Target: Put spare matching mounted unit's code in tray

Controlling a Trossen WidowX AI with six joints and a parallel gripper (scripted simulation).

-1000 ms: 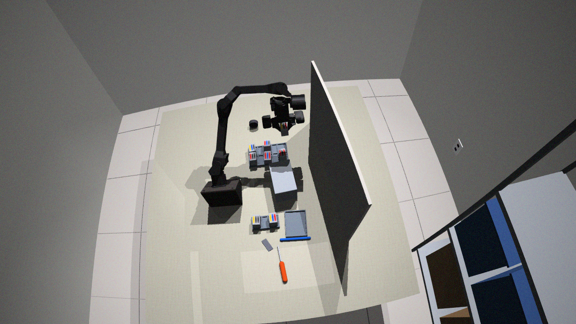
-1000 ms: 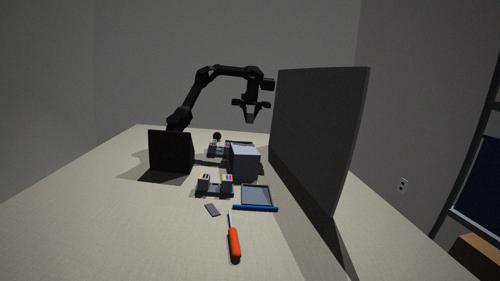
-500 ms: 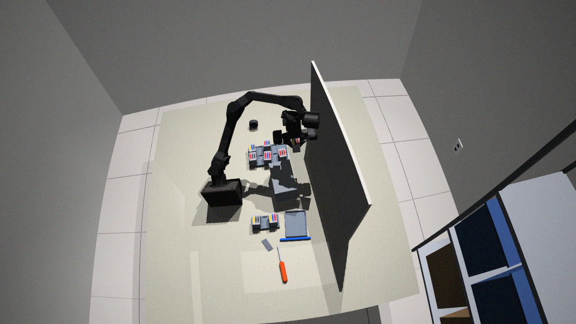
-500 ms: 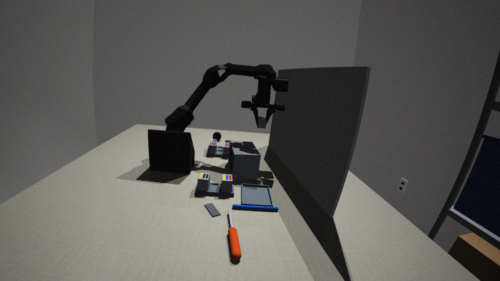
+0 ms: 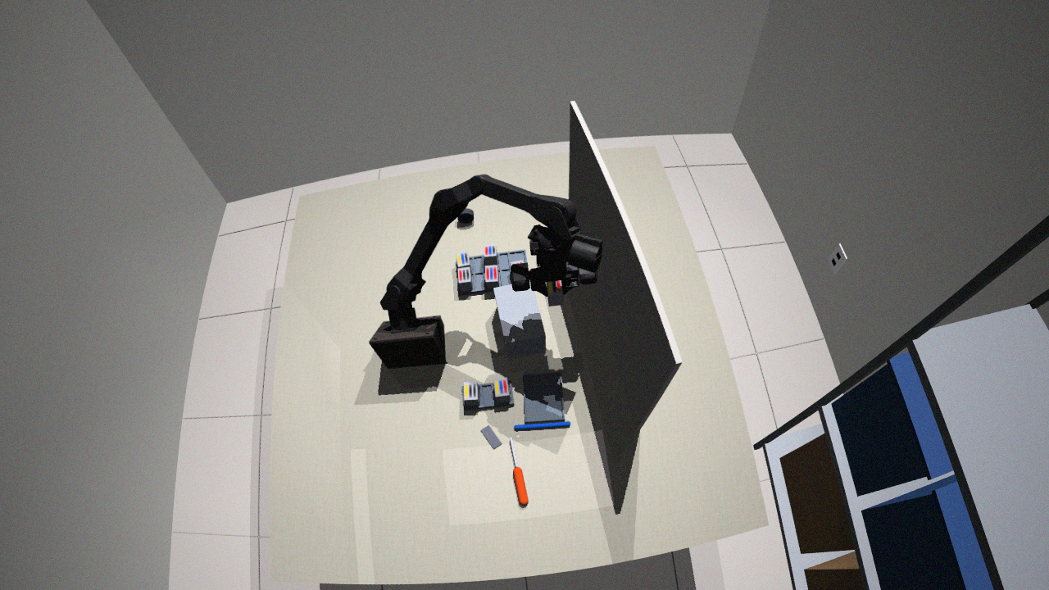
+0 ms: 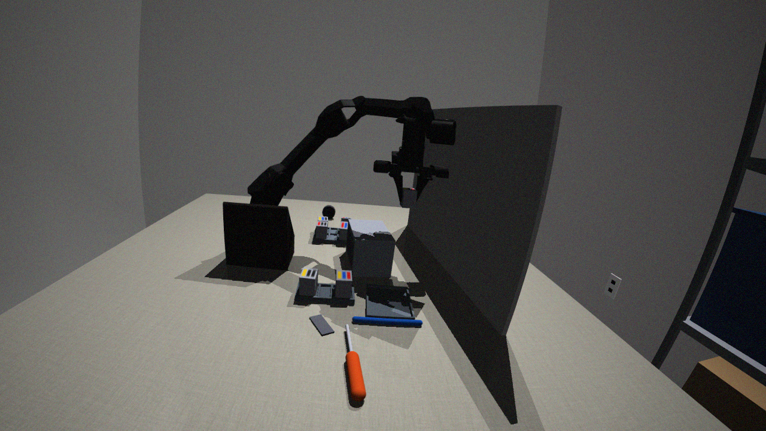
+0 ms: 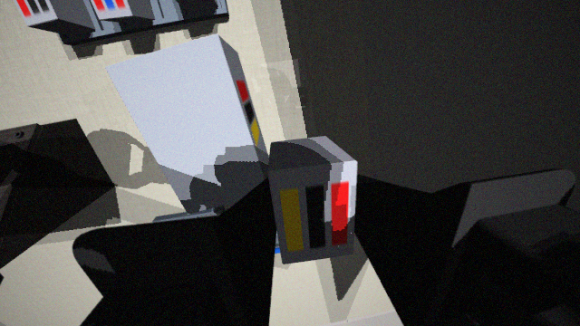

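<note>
Right now the grey tray is 18 cm to the right of my gripper tip, 18 cm below it and 7 cm behind it. From my gripper tip the other things lie so: tall black panel (14 cm ahead, 4 cm above, 2 cm to the left); then grey mounted unit (13 cm below, 9 cm behind, 3 cm to the left); then grey spare (2 cm above).
</note>
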